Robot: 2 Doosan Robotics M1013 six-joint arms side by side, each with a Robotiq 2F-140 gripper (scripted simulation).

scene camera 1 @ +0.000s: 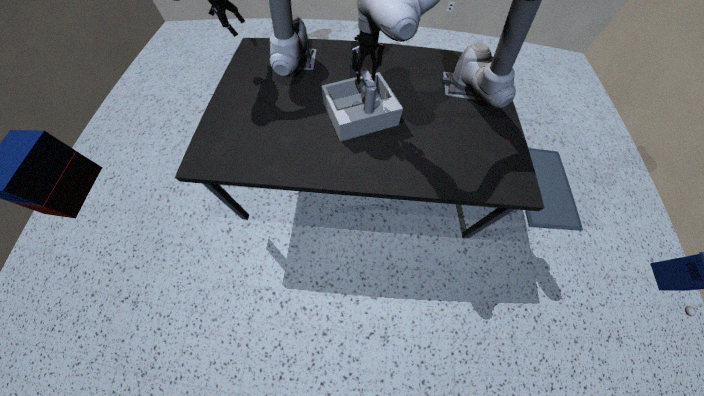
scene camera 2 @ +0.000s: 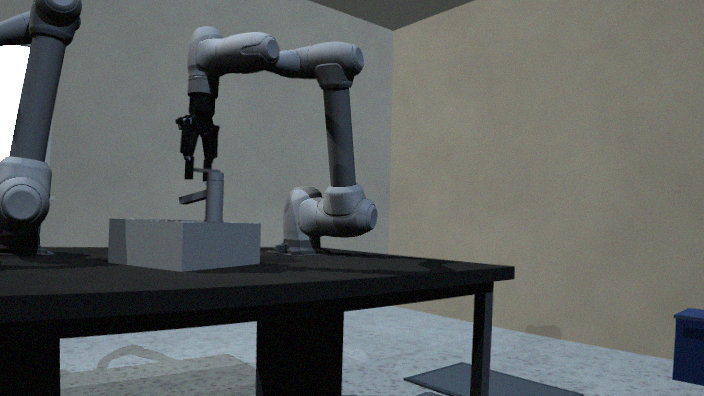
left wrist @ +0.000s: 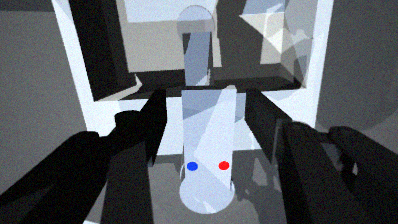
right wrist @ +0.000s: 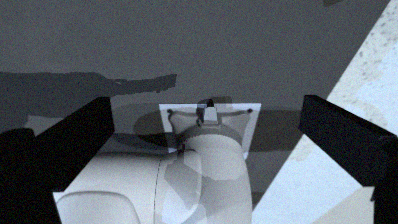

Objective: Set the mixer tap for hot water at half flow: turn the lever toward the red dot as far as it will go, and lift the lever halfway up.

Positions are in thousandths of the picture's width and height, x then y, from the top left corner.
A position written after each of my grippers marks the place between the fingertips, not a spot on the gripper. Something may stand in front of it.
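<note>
Left gripper, mine: visible as my left gripper (scene camera 2: 281,456), the left gripper (scene camera 1: 519,203) and the left gripper (left wrist: 519,471). My right gripper (right wrist: 521,507) is visible. A flat lever (left wrist: 524,498) is visible.
</note>
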